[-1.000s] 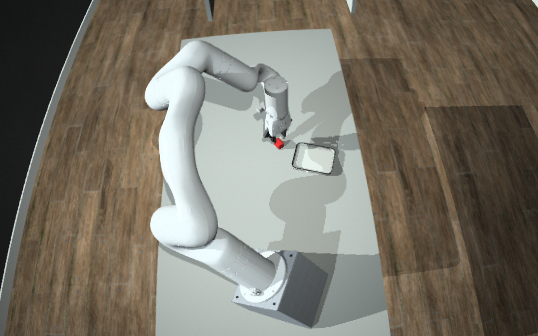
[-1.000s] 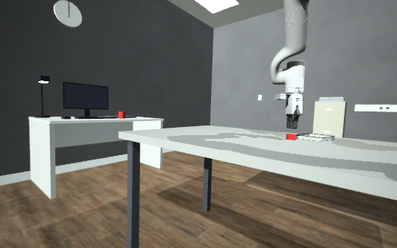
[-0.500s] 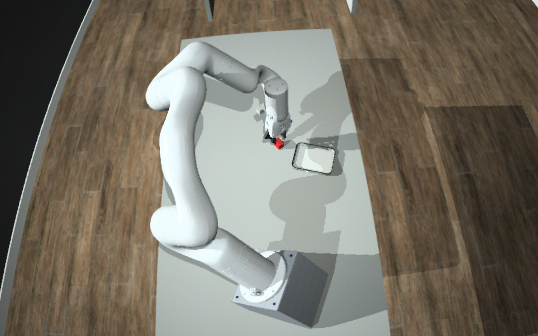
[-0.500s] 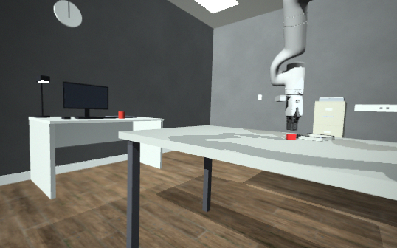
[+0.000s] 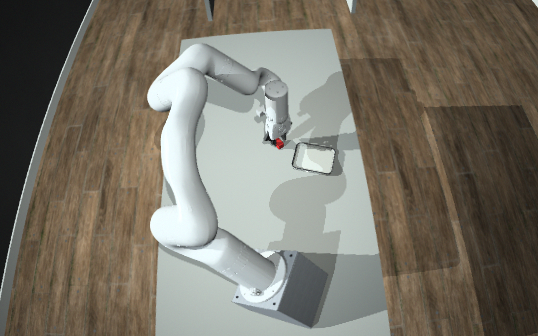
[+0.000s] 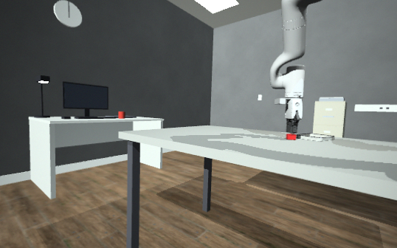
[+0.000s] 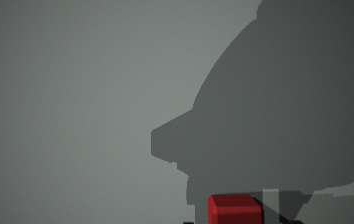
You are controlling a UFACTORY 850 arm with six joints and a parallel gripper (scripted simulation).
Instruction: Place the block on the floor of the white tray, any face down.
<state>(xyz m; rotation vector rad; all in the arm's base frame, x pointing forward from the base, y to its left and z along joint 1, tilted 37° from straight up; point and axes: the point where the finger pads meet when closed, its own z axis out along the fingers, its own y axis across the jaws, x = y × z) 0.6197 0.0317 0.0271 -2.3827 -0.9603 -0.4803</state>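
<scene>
Now: hand 40 mm above the red block. Also, from my hand: white tray 160 mm to the right, 50 mm behind, 40 mm below.
</scene>
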